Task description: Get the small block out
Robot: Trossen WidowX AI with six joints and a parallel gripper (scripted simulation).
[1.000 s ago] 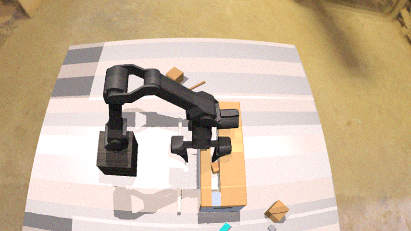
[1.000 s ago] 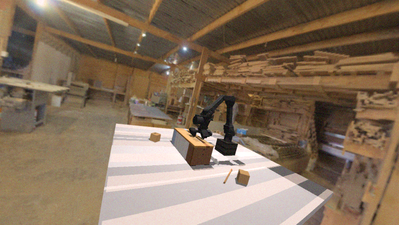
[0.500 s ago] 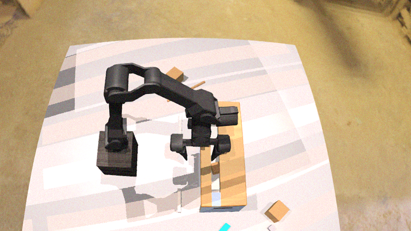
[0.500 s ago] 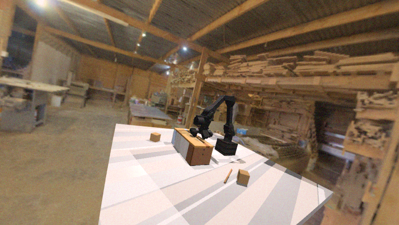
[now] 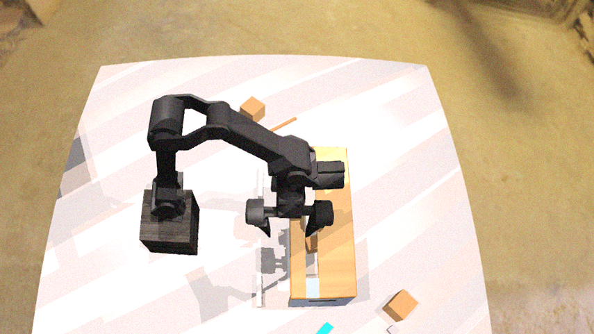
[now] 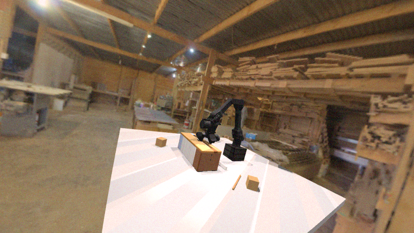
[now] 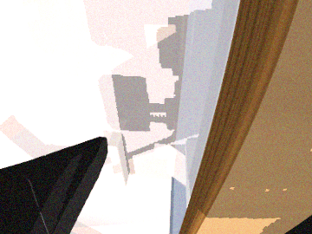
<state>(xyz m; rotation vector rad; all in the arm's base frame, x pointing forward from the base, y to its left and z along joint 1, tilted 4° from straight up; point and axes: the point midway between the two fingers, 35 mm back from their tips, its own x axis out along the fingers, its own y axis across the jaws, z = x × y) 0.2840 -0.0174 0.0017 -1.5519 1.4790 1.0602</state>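
My gripper tip is now 30 mm to the right of the tan box, 30 mm short of it and 20 mm above it. Also, from my gripper tip: small block 60 mm ahead, 10 mm to the right; cyan piece 230 mm to the right, 100 mm ahead, 80 mm below; small grey block 280 mm ahead, 220 mm to the right, 80 mm below.
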